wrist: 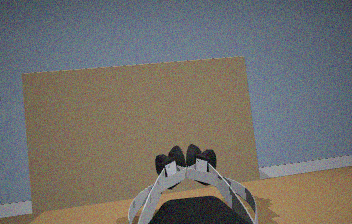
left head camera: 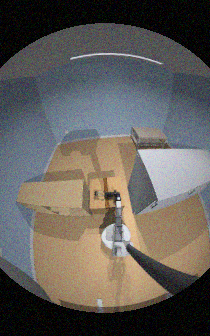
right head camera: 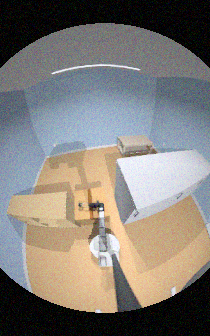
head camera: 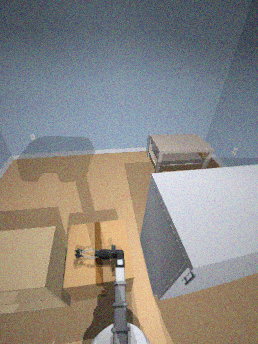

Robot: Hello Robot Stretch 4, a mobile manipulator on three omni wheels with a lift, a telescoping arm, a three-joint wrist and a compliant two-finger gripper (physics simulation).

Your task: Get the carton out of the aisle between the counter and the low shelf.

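Frame: origin at the robot's base, x down, y right, z back, level; metres.
Seen in the pictures: gripper, fingertip midpoint: (wrist: 185,158) (left head camera: 93,192) (right head camera: 77,204) (head camera: 74,253).
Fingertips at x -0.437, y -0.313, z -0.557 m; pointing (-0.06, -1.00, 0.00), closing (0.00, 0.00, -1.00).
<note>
Offsets run from my fingertips to a thing's top centre. "pt": to the spot under its first point. Level surfaces: height alone.
A brown carton @(dx +0.059, dy +0.150, dz -0.058 m) (head camera: 82,272) (left head camera: 96,185) (right head camera: 82,196) with a darker tape stripe sits on the floor in the aisle, close beside the low shelf @(dx -0.145 m) (head camera: 25,255) (left head camera: 55,192) (right head camera: 40,205) and with a strip of floor between it and the white counter @(dx -0.445 m) (head camera: 210,210) (left head camera: 175,170) (right head camera: 155,180). My gripper (head camera: 77,253) (left head camera: 96,194) (right head camera: 80,205) (wrist: 185,158) is shut with nothing between its fingers. It shows over the carton's top, pointing left at the shelf. Its exact height above the carton is hard to tell. In the wrist view, the shelf's end panel @(pt dx -0.062, dy -0.101, dz +0.089 m) (wrist: 125,115) stands ahead of the fingertips.
A small low table @(dx +0.015 m) (head camera: 180,143) (left head camera: 149,134) (right head camera: 135,141) stands by the back wall, behind the counter. My white round base (head camera: 120,335) (left head camera: 116,237) (right head camera: 104,246) is at the near side of the carton. The counter's grey side borders the aisle on the right.
</note>
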